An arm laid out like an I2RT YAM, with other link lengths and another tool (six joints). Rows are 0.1 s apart.
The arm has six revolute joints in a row. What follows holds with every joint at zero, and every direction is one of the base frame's.
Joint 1 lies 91.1 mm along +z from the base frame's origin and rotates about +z.
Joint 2 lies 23.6 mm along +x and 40.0 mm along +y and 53.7 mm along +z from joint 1 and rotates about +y.
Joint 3 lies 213.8 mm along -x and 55.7 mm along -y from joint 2 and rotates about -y.
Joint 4 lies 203.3 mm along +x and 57.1 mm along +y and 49.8 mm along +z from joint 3 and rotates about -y.
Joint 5 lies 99.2 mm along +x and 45.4 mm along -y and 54.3 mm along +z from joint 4 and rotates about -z.
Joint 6 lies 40.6 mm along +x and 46.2 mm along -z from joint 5 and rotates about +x.
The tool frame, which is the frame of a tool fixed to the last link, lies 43.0 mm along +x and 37.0 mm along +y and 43.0 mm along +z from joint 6; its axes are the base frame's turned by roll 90.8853, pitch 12.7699 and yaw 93.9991 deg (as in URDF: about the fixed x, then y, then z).
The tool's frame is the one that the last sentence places.
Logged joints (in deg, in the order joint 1, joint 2, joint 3, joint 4, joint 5, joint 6), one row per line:
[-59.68 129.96 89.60 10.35 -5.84 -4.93]
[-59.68 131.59 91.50 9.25 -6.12 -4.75]
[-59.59 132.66 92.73 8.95 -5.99 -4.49]
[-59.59 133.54 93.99 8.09 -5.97 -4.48]
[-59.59 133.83 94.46 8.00 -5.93 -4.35]
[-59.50 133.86 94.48 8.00 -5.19 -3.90]
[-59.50 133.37 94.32 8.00 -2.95 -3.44]
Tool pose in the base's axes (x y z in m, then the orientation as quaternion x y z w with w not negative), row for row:
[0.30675 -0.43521 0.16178 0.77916 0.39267 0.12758 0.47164]
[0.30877 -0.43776 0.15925 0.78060 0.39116 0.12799 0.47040]
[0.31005 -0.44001 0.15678 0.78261 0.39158 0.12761 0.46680]
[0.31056 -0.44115 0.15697 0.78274 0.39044 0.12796 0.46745]
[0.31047 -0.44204 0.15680 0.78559 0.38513 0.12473 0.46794]
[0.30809 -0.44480 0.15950 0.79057 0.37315 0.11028 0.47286]
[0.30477 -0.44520 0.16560 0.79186 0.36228 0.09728 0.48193]
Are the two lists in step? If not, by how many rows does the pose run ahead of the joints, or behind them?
The pose runs 1 row ahead of the joints: the pose in row i belongs to the joints in row i + 1.
